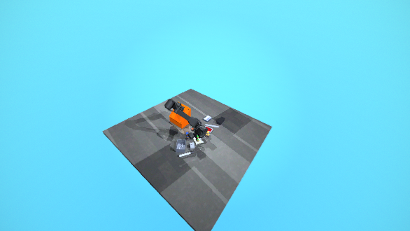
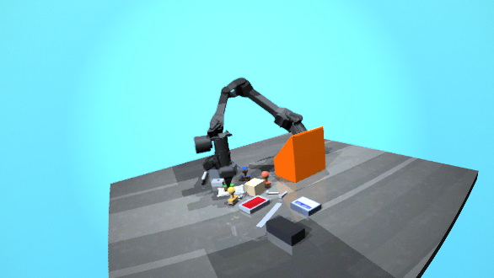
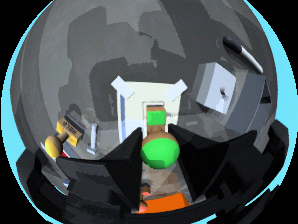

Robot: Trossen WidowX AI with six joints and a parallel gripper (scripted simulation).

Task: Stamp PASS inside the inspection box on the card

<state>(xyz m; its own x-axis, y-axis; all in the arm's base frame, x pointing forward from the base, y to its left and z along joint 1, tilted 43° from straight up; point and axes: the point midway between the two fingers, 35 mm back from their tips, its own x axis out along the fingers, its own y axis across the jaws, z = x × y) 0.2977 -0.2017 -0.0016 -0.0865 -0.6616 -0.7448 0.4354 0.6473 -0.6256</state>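
Now: the green-knobbed PASS stamp right at my gripper tip. The rest, counted from my gripper tip: white card: 20 mm below, 10 mm to the left; tan block: 100 mm to the left, 60 mm behind; yellow-brown knobbed stamp: 110 mm to the left, 50 mm ahead.
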